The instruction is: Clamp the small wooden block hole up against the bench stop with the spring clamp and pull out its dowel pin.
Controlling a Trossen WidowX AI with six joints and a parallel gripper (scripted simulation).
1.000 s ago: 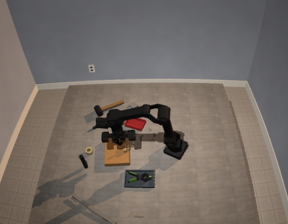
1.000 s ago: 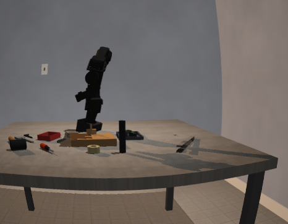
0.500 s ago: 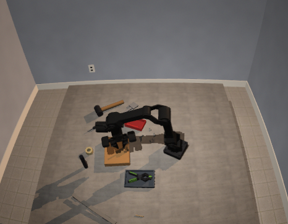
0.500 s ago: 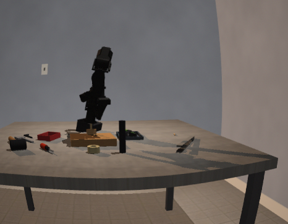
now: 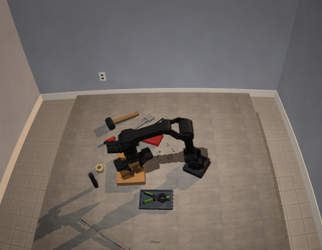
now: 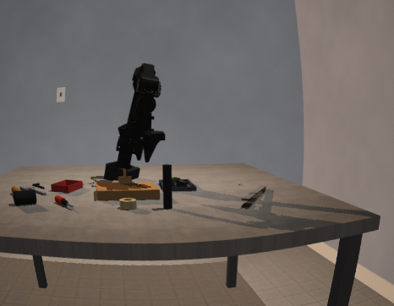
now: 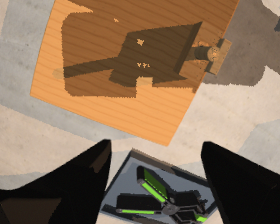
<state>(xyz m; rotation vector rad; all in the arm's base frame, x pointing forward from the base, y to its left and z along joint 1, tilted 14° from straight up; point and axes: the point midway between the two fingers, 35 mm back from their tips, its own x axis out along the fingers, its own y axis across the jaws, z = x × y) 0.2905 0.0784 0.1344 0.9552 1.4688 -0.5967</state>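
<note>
Right now the dark tray is 130 mm below my hand, 120 mm behind it and 110 mm to the left of it. Also, from my hand: bench stop (100 mm below, 70 mm to the right, 20 mm behind); then dowel pin (90 mm below, 60 mm to the right); then small wooden block (100 mm below, 60 mm to the right).
</note>
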